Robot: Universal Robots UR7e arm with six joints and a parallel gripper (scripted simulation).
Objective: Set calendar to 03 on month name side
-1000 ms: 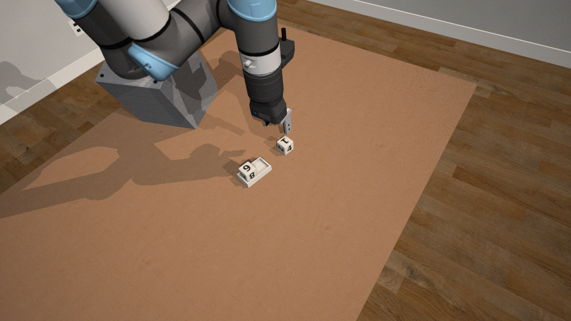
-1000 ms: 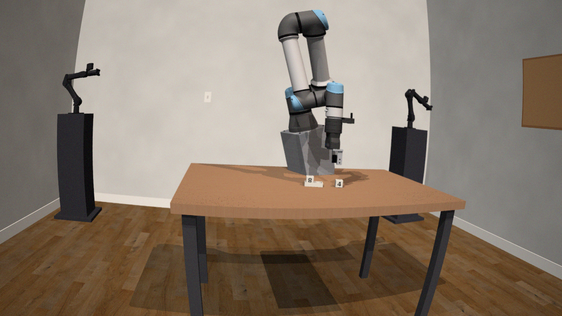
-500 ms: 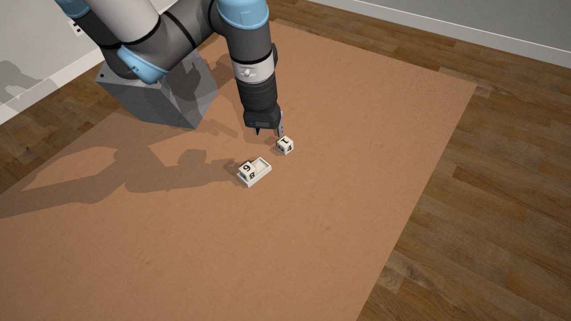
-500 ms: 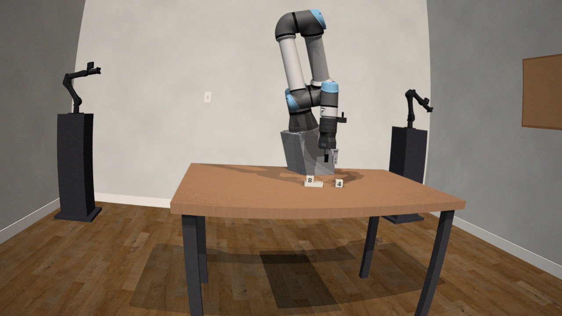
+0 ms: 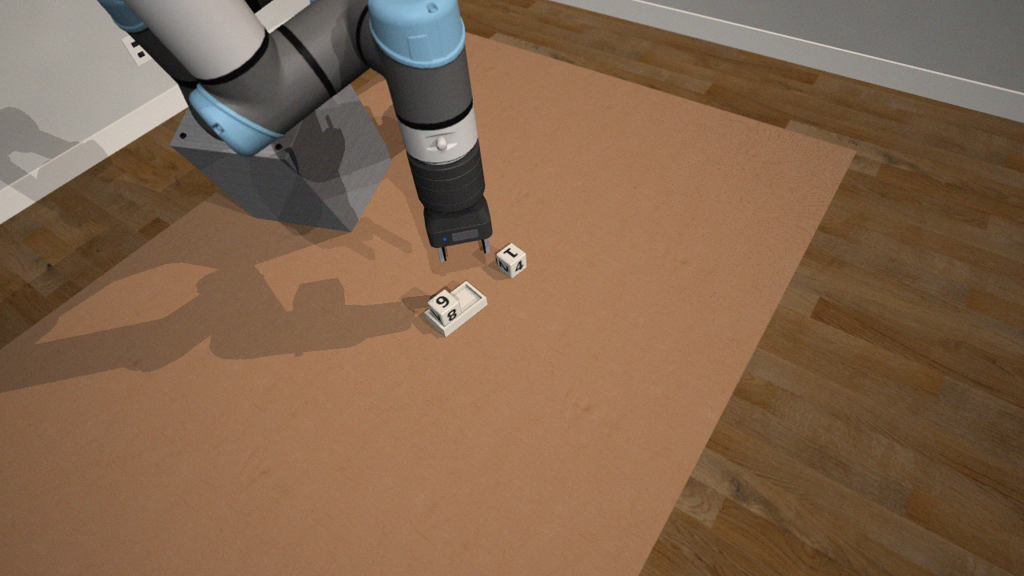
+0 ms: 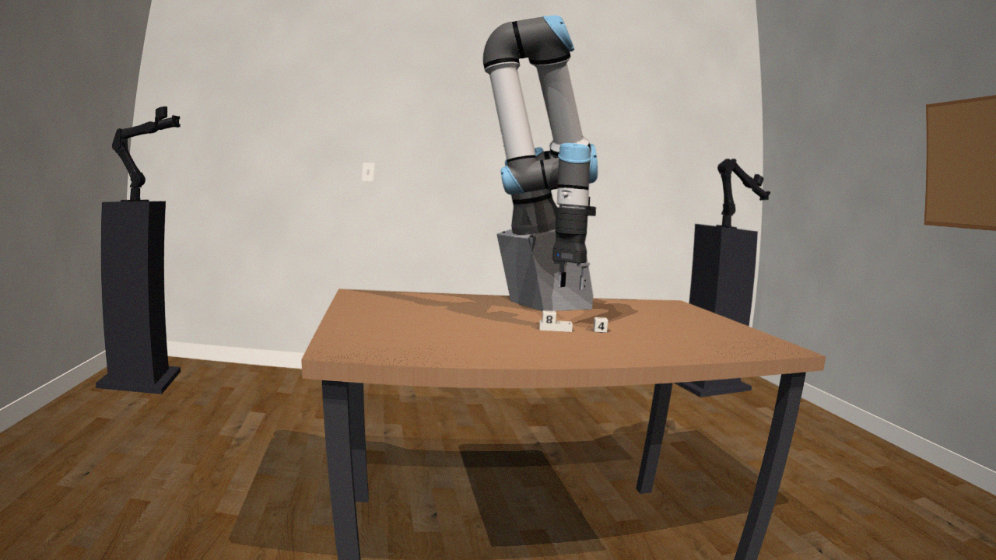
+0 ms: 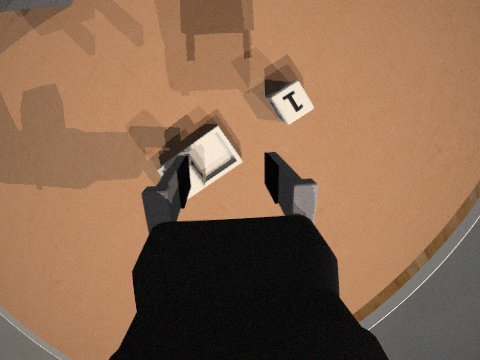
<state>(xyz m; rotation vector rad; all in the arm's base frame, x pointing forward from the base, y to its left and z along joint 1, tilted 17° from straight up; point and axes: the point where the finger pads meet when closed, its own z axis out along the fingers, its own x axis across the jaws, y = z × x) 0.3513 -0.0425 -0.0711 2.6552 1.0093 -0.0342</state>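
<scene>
My gripper is now 1 cm past the white tray, 3 cm to the left of it and 11 cm above it.
</scene>
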